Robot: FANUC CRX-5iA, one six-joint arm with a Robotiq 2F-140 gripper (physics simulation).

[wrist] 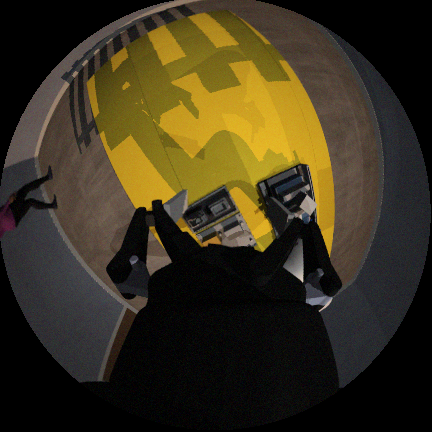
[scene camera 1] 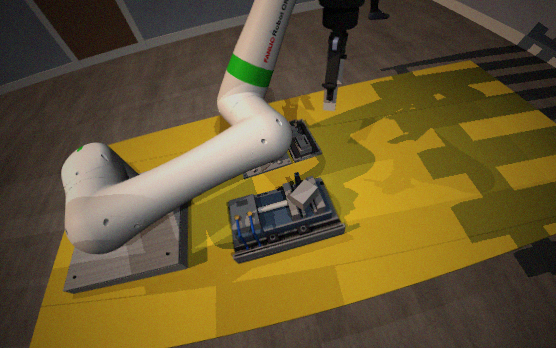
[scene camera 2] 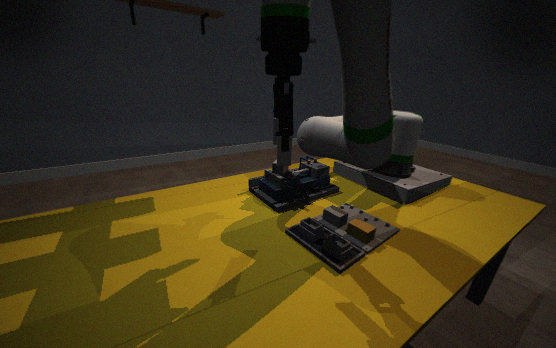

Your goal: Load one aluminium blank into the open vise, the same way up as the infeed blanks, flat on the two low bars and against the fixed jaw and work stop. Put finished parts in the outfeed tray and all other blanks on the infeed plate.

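Note:
My gripper (scene camera 1: 329, 102) (scene camera 2: 283, 157) (wrist: 227, 201) is open and empty, above the work area; in scene camera 1 its fingers line up one behind the other. The vise (scene camera 1: 272, 220) (scene camera 2: 272, 189) (wrist: 290, 185) holds a grey blank (scene camera 1: 303, 194) (wrist: 306, 204) that rests tilted on top of its jaws, not flat inside; a finger mostly hides it in scene camera 2. On the infeed plate (scene camera 1: 253, 172) (scene camera 2: 385, 230) stand a grey blank (scene camera 2: 335, 215) and an orange-looking block (scene camera 2: 361, 230) (wrist: 211, 241). The outfeed tray (scene camera 2: 315, 253) (wrist: 205, 201) holds two dark pocketed parts (scene camera 2: 312, 228) (scene camera 2: 338, 245).
The arm's base plate (scene camera 1: 150, 250) (scene camera 2: 425, 185) stands beside the vise on the yellow table (scene camera 1: 280, 290) (scene camera 2: 200, 310). The arm's forearm and elbow (scene camera 1: 200, 170) pass low over the infeed side and hide part of it in scene camera 1. Blue hoses (scene camera 1: 255, 230) rise from the vise.

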